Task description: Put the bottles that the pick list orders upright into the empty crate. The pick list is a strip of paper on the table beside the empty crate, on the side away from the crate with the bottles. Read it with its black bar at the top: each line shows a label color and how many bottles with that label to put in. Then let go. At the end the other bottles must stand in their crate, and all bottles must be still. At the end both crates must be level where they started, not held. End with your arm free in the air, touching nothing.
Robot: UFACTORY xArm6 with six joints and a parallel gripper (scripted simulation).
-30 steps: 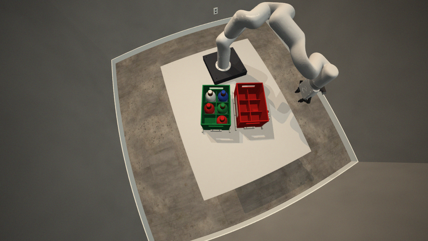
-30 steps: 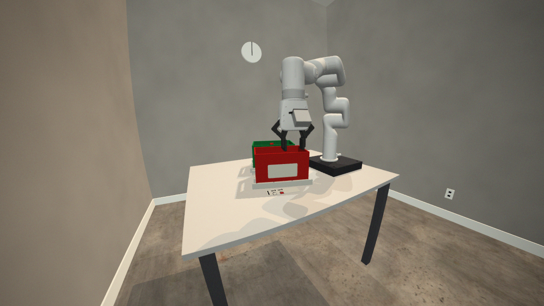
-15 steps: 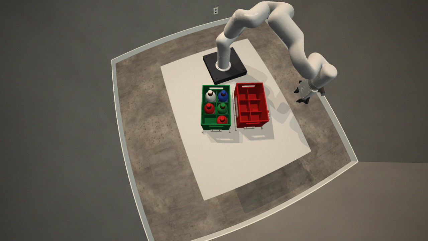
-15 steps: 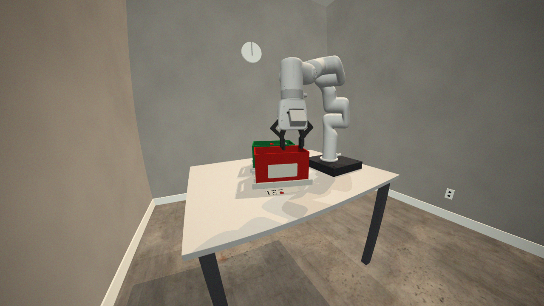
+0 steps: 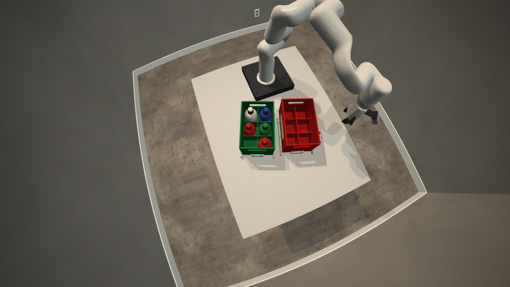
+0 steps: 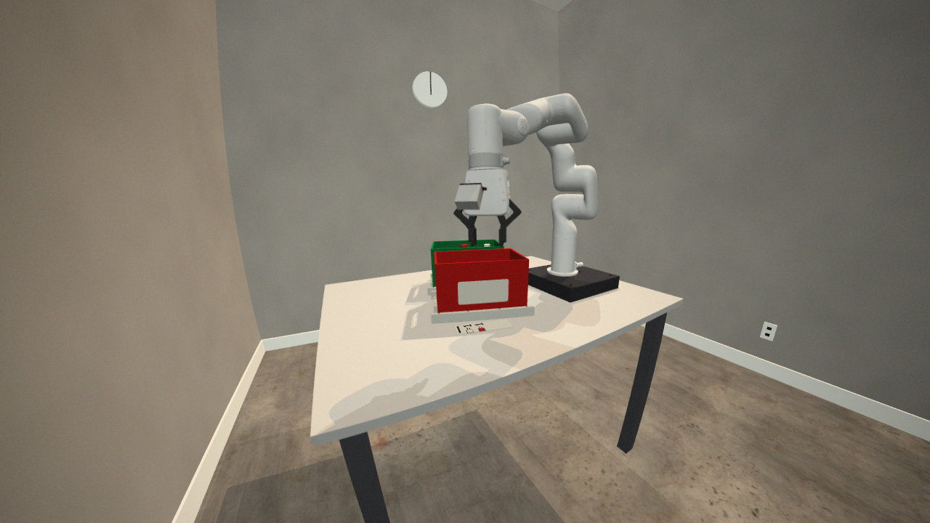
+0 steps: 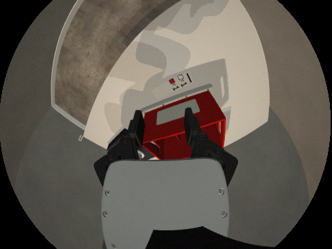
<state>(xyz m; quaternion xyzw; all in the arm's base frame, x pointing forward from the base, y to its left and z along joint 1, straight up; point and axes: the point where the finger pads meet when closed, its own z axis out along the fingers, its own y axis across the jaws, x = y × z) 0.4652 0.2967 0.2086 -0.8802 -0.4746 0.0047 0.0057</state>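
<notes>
Now: hand 460 mm to the left of the white bottle, 200 mm past it and 170 mm above it. The rest, counted from my hand: green bottle: 410 mm to the right, 170 mm below, 90 mm behind; then red crate: 220 mm to the right, 180 mm below, 60 mm behind; then pick list: 260 mm below, 80 mm to the right, 20 mm behind.
</notes>
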